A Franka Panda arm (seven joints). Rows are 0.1 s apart.
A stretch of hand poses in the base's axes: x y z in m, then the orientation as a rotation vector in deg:
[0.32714, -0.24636, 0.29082, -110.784, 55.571, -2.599]
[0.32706, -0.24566, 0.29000, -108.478, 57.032, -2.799]
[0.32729, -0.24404, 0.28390, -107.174, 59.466, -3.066]
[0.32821, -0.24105, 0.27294, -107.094, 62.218, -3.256]
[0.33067, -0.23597, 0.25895, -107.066, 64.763, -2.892]
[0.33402, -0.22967, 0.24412, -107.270, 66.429, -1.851]
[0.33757, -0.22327, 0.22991, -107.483, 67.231, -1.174]
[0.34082, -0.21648, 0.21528, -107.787, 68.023, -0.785]
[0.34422, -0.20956, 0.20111, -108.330, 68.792, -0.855]
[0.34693, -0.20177, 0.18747, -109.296, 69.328, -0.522]
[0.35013, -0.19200, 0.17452, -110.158, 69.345, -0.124]
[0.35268, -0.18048, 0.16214, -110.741, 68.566, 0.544]
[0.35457, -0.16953, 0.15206, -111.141, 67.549, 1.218]
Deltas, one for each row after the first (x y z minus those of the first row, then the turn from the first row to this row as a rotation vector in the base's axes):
[-0.00008, 0.00070, -0.00082, 1.603, 0.018, -1.753]
[0.00015, 0.00232, -0.00692, 2.047, 0.768, -3.854]
[0.00107, 0.00531, -0.01788, 1.342, 2.052, -5.726]
[0.00353, 0.01039, -0.03187, 0.804, 3.599, -7.223]
[0.00688, 0.01669, -0.04670, 0.511, 5.177, -7.816]
[0.01043, 0.02309, -0.06091, 0.323, 6.076, -7.995]
[0.01368, 0.02988, -0.07554, -0.039, 6.806, -8.246]
[0.01708, 0.03680, -0.08971, -0.749, 7.289, -8.576]
[0.01979, 0.04459, -0.10335, -1.626, 8.004, -8.465]
[0.02299, 0.05436, -0.11630, -2.244, 8.466, -8.041]
[0.02554, 0.06588, -0.12868, -2.310, 8.624, -7.112]
[0.02743, 0.07683, -0.13876, -2.155, 8.623, -6.091]

